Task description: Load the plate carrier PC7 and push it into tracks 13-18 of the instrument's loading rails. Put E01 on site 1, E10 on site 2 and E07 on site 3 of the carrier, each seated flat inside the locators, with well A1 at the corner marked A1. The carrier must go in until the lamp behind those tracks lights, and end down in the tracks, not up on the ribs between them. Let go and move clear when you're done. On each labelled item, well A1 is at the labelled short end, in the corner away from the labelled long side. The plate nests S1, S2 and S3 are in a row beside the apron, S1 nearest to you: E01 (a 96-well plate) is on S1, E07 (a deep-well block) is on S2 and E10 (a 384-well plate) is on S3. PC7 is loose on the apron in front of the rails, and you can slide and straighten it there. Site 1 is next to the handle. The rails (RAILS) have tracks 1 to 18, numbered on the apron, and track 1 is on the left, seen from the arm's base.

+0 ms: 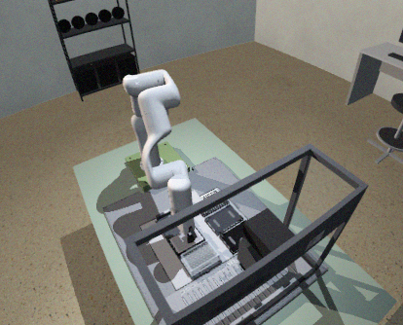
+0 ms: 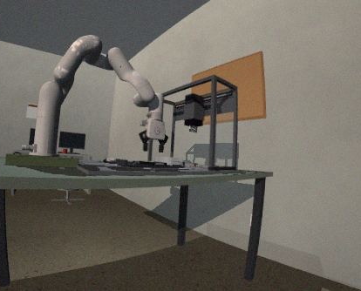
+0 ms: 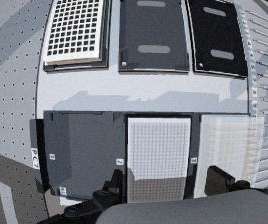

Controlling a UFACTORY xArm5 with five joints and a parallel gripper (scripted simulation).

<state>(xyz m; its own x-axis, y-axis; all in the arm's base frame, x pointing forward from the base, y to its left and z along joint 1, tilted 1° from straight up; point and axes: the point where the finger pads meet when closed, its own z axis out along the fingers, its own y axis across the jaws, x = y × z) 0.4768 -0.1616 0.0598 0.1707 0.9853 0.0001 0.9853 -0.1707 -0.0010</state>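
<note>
The 96-well plate E01 is 8 cm behind my hand, 21 cm to the left of it and 6 cm below it. Also, from my hand: pale block: 10 cm ahead, 2 cm to the right, 6 cm below; then deep-well block E07: 7 cm below; then plate carrier PC7: 1 cm behind, 7 cm below.
</note>
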